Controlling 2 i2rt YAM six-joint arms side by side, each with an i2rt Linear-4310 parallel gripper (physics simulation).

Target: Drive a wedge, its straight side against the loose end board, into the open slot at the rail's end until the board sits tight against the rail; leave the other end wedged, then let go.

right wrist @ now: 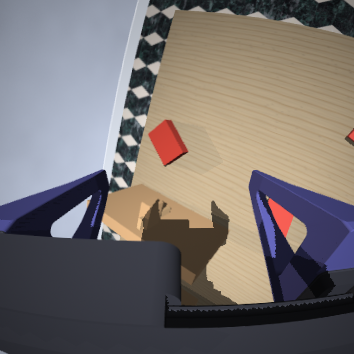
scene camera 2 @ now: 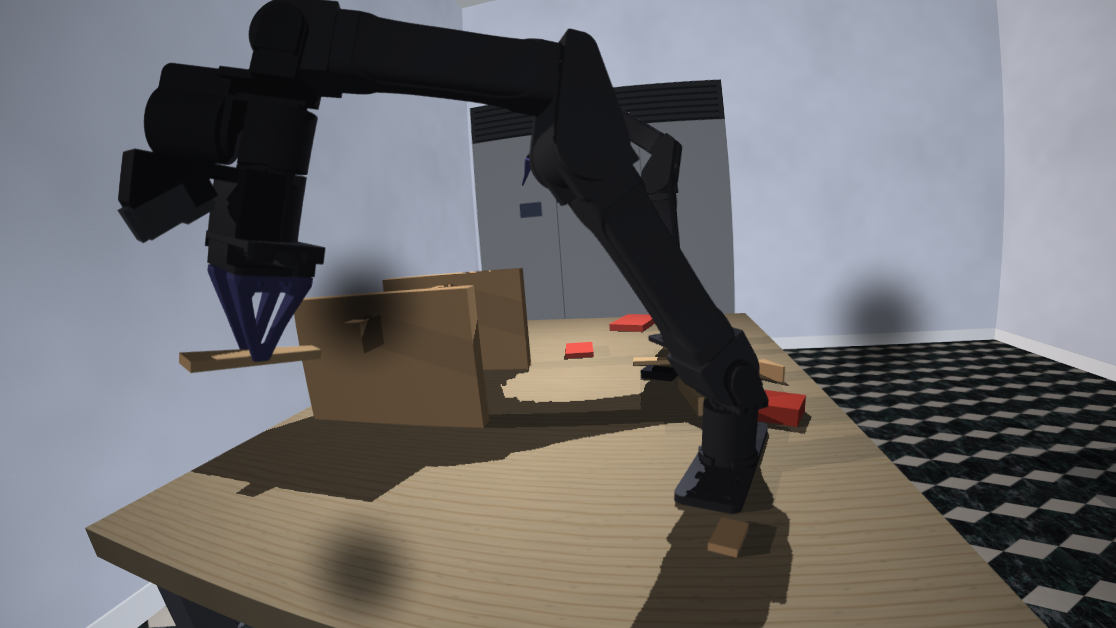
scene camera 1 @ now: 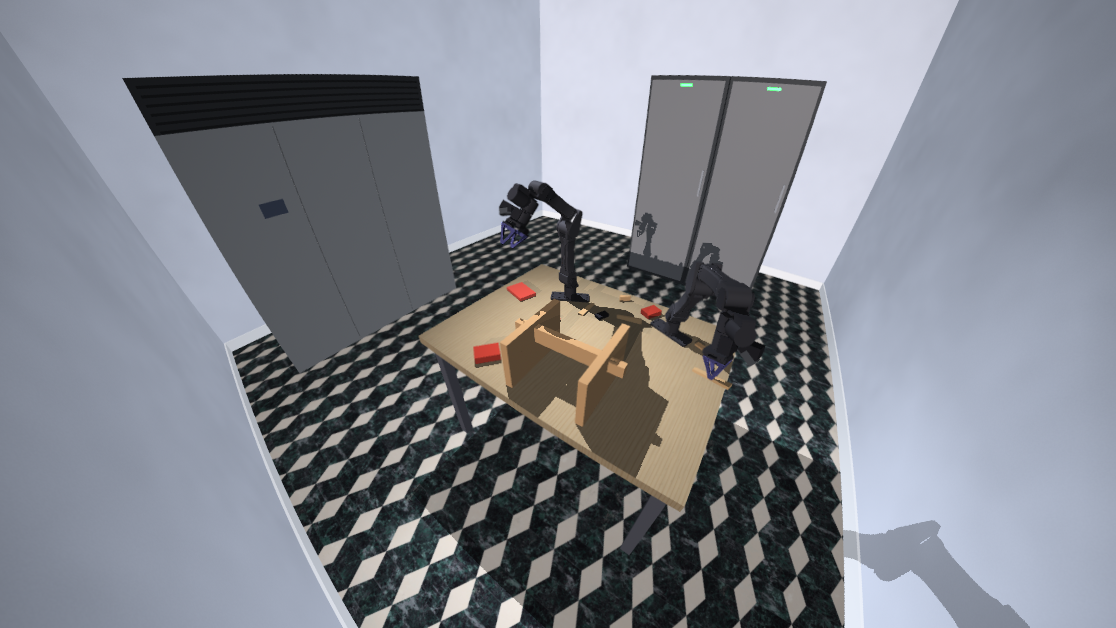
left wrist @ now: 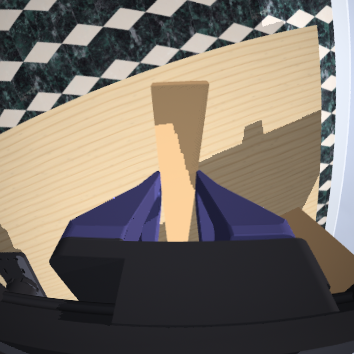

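My left gripper is shut on a long tapered wooden wedge. It holds the wedge nearly level above the table, outside the nearer end board. The wedge's wide end points away from the left wrist. The rail spans to the other end board. A rail end sticks out through the nearer board; its slot is too small to make out. My right gripper is open and empty, high above the other end.
Red blocks lie on the table. A small wooden block lies by the left arm's base. Loose wooden pieces lie near the arm bases.
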